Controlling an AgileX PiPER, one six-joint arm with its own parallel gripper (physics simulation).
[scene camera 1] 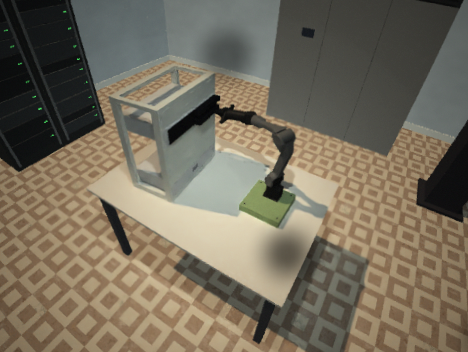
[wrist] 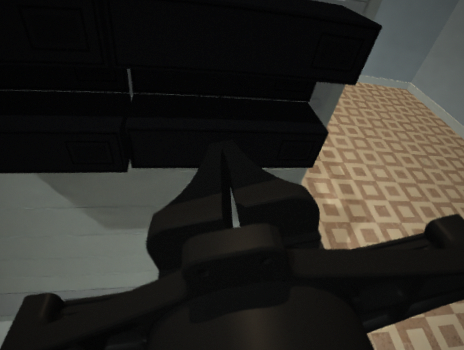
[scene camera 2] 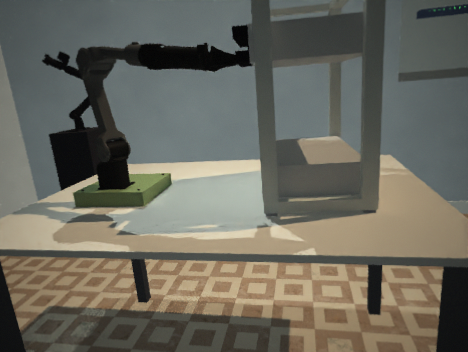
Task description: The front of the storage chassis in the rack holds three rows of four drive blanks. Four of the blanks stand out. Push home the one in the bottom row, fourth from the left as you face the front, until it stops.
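Observation:
The chassis front is a dark band of drive blanks (scene camera 1: 182, 129) high on the pale rack (scene camera 1: 159, 132) (scene camera 2: 267, 130). In the wrist view, the bottom-row fourth blank (wrist: 170, 147) is the rightmost block of the lowest row. It still stands out from the front, its lower edge a little higher in the picture than that of the blank (wrist: 55, 150) to its left. My gripper (wrist: 224, 156) (scene camera 2: 246, 59) is shut and empty. Its fingertips are at the fourth blank's front face, near the middle, and appear to touch it. They hide part of that face.
Above, a top-row blank (wrist: 215, 37) (scene camera 2: 240, 35) juts out over the recessed middle row. The arm stands on a green base (scene camera 1: 265, 205) (scene camera 2: 112, 198) on the table (scene camera 1: 200, 235) (scene camera 2: 215, 245). A second chassis (scene camera 2: 317, 177) sits low in the rack.

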